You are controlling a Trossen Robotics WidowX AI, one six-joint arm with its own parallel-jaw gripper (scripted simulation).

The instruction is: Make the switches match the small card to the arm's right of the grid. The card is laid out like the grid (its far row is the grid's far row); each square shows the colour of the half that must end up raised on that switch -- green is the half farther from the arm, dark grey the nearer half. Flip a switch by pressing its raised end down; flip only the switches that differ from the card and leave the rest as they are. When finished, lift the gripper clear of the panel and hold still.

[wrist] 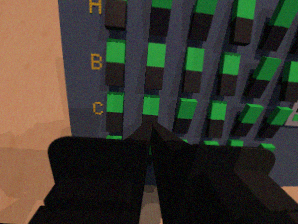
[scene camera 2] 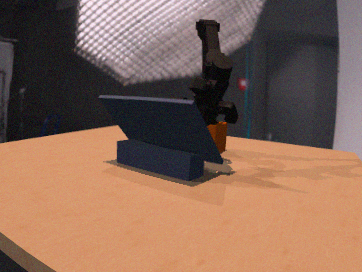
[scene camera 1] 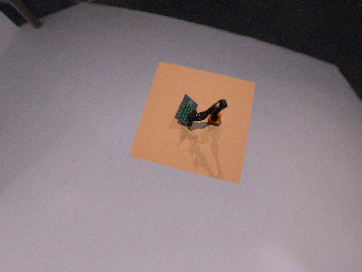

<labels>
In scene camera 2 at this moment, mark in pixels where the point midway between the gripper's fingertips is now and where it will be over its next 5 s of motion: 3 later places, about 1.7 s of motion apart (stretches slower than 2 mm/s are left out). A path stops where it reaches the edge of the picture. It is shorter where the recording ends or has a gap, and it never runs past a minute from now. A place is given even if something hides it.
My gripper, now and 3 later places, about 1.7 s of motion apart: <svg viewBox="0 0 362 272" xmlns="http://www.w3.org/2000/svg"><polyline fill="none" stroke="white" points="190,133 196,114 177,126 182,119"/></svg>
</labels>
